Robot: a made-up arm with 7 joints.
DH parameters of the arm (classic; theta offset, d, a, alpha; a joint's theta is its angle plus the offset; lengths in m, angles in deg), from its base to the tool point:
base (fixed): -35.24 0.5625 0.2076 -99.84
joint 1: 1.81 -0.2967 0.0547 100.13
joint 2: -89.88 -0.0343 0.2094 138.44
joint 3: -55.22 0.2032 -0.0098 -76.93
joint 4: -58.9 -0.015 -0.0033 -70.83
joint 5: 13.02 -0.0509 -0.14 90
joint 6: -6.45 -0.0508 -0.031 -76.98
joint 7: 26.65 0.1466 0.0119 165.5
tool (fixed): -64.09 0.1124 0 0
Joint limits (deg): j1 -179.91..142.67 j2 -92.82..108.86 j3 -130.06..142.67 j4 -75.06..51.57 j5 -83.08..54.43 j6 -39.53..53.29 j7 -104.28..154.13
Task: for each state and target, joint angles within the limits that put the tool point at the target. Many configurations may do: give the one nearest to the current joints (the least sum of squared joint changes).
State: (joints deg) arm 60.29 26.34 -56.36 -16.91 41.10 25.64 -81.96
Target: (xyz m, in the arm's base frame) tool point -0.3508 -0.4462 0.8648
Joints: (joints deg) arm 80.76 -11.00 -58.90 9.95 54.43 36.02 -86.80
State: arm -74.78 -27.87 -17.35 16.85 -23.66 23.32 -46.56
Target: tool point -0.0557 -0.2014 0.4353
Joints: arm -50.48 -58.84 -25.78 34.60 -9.40 30.04 -52.27
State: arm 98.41 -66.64 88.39 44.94 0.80 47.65 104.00
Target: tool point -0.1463 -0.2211 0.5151
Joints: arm 67.69 -67.10 80.00 39.37 4.09 49.60 107.20
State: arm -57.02 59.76 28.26 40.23 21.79 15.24 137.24
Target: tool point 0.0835 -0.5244 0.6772
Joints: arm -83.88 88.19 46.09 43.49 10.37 4.74 129.37
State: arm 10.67 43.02 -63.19 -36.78 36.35 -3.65 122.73
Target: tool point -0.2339 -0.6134 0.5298
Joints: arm 26.32 8.13 -55.20 -23.42 48.43 -3.02 121.54
